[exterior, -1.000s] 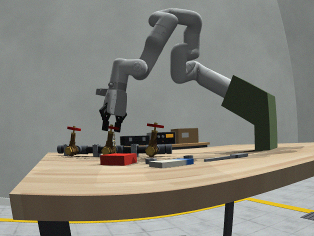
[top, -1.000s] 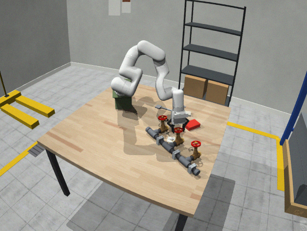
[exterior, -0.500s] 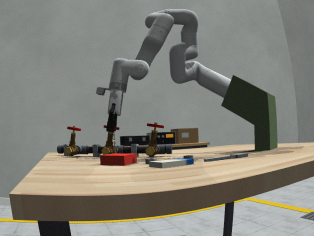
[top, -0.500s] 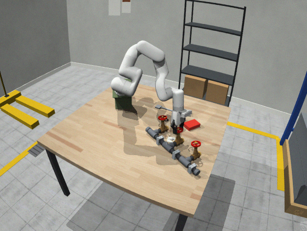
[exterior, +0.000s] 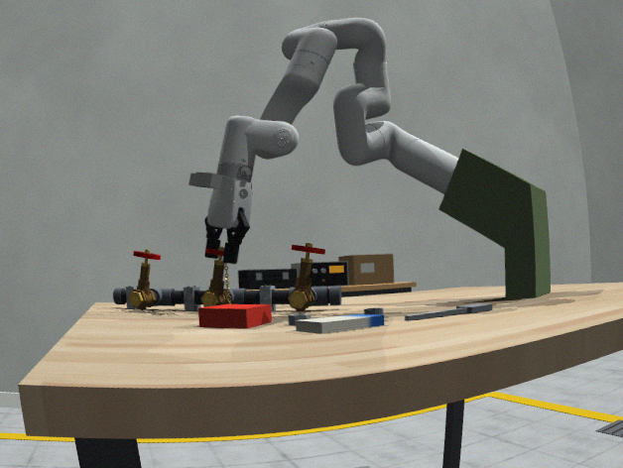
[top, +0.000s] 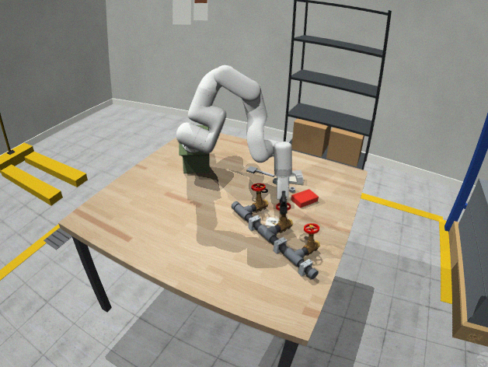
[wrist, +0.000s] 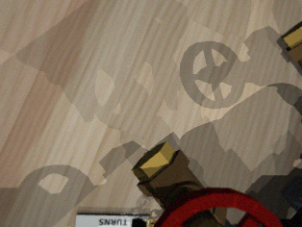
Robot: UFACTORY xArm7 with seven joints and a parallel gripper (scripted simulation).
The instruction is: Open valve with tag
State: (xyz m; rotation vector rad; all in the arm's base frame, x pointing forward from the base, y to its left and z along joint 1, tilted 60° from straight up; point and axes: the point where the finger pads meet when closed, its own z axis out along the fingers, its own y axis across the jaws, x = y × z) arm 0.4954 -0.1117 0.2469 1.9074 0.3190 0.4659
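The white tag lies 5 cm behind my hand, 4 cm to the left of it and 12 cm below it. Also, from my hand: red block: 11 cm ahead, 25 cm to the left, 11 cm below; grey wrench: 16 cm behind, 47 cm to the left, 12 cm below; blue flat tool: 4 cm ahead, 42 cm to the left, 12 cm below.
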